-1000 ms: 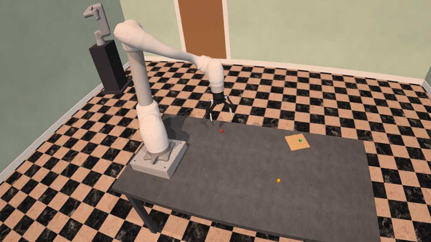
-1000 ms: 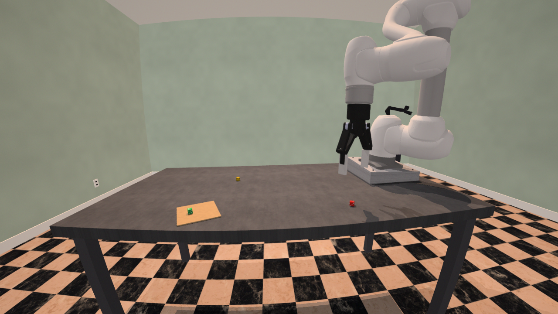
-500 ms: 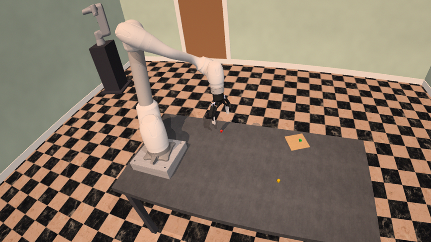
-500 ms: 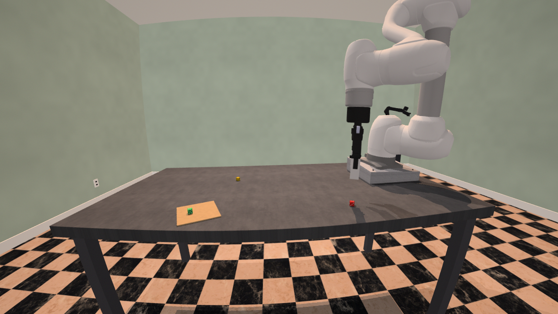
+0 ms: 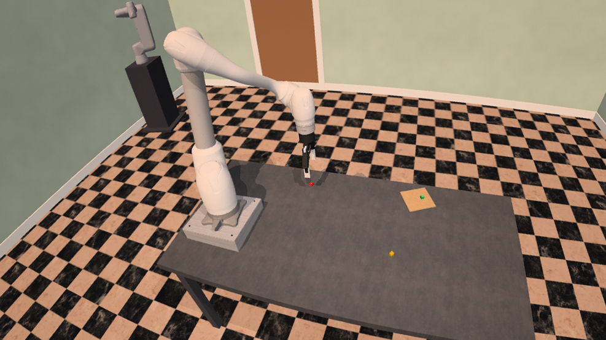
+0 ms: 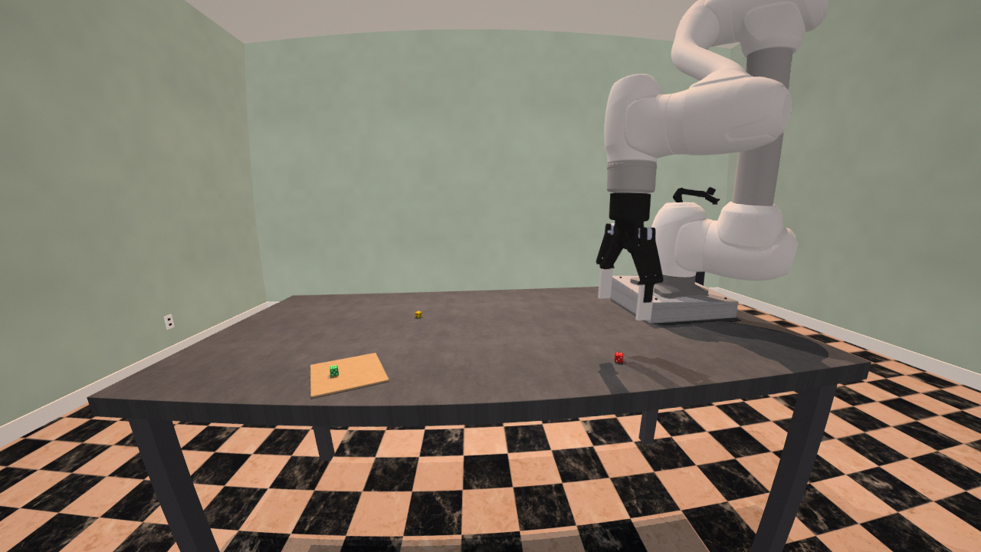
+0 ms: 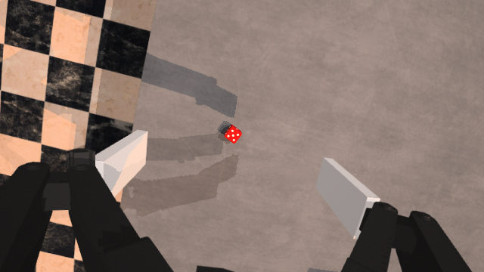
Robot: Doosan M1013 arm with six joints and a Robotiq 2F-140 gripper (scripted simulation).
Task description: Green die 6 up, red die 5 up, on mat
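The red die lies 120 mm below my hand. Also, from my hand: yellow die: 400 mm ahead, 430 mm to the right, 120 mm below; orange mat: 550 mm ahead, 90 mm to the right, 130 mm below; green die: 570 mm ahead, 80 mm to the right, 120 mm below.
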